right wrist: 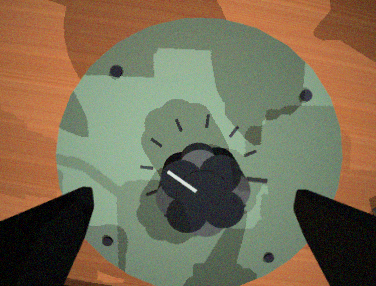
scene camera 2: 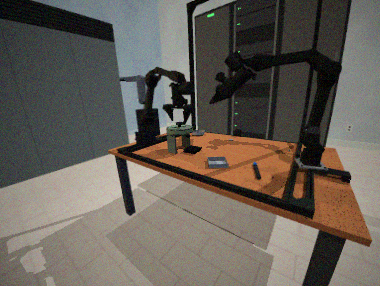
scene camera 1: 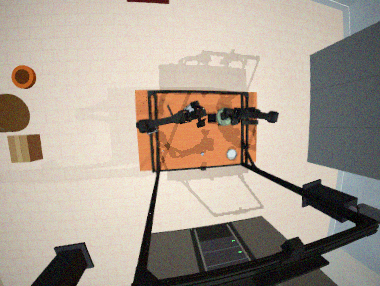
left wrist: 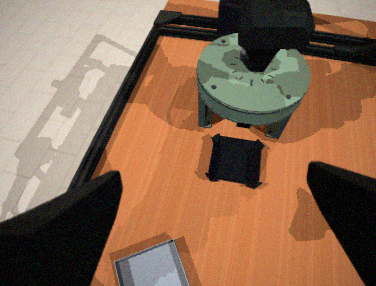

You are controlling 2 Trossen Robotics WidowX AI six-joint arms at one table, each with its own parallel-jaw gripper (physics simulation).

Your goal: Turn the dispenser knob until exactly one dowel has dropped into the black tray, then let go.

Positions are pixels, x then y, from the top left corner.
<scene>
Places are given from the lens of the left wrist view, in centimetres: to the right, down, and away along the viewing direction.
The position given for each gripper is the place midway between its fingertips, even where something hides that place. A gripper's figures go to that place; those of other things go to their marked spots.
left gripper [left wrist: 213, 175]: 1, 2, 11
right gripper [left wrist: 257, 46]: 9, -13, 31
grey tray [left wrist: 162, 257]: -4, 17, 35
</scene>
